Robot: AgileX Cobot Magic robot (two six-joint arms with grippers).
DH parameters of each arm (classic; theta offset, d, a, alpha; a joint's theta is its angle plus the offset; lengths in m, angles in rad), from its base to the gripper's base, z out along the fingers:
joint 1: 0 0.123 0 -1.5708
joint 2: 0.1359 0 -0.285 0
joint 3: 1.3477 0 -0.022 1.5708
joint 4: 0 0.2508 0 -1.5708
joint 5: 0 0 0.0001 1.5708
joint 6: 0 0.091 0 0
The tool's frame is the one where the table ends.
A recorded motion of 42 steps. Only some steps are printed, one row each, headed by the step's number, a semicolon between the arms.
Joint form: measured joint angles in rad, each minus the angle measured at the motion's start. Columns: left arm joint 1, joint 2, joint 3, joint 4, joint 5, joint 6; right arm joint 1, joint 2, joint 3, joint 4, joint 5, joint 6.
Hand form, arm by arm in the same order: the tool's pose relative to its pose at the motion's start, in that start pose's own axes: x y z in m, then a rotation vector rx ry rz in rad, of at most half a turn. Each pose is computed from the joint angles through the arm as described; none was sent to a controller.
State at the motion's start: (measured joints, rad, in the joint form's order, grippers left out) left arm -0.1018 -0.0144 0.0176 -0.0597 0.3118 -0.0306; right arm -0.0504 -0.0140 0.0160 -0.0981 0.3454 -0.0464
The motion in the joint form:
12: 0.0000 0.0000 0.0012 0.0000 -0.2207 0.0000; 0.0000 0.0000 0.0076 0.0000 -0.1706 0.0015
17: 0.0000 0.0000 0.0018 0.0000 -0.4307 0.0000; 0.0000 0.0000 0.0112 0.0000 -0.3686 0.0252
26: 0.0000 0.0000 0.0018 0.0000 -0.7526 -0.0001; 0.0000 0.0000 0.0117 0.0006 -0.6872 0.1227
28: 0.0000 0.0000 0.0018 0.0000 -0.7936 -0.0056; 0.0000 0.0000 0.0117 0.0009 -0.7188 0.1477
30: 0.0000 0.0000 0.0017 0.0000 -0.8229 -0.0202; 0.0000 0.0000 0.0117 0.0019 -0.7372 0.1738
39: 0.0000 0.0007 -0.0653 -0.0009 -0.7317 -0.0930; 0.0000 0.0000 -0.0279 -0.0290 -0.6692 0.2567
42: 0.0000 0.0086 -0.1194 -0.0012 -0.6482 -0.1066; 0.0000 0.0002 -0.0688 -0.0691 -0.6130 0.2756
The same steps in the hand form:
12: -0.0195 -0.0006 -0.0020 0.0066 -0.2194 0.0000; -0.0130 -0.0004 -0.0004 0.0067 -0.1629 0.0013
17: -0.0374 -0.0011 -0.0080 0.0130 -0.4287 0.0000; -0.0293 -0.0010 -0.0046 0.0110 -0.3573 0.0248
26: -0.0617 -0.0019 -0.0242 0.0229 -0.7505 -0.0001; -0.0542 -0.0021 -0.0187 -0.0113 -0.6759 0.1186
28: -0.0643 -0.0019 -0.0268 0.0263 -0.7914 -0.0053; -0.0564 -0.0023 -0.0205 -0.0206 -0.7075 0.1424
30: -0.0662 -0.0020 -0.0288 0.0333 -0.8205 -0.0190; -0.0577 -0.0024 -0.0216 -0.0305 -0.7258 0.1681
39: -0.0799 -0.0037 -0.0341 0.0653 -0.7938 -0.0892; -0.0647 -0.0031 -0.0242 -0.0536 -0.6962 0.2167
42: -0.0900 -0.0051 -0.0374 0.0704 -0.7559 -0.1027; -0.0726 -0.0040 -0.0280 -0.0503 -0.6800 0.1949

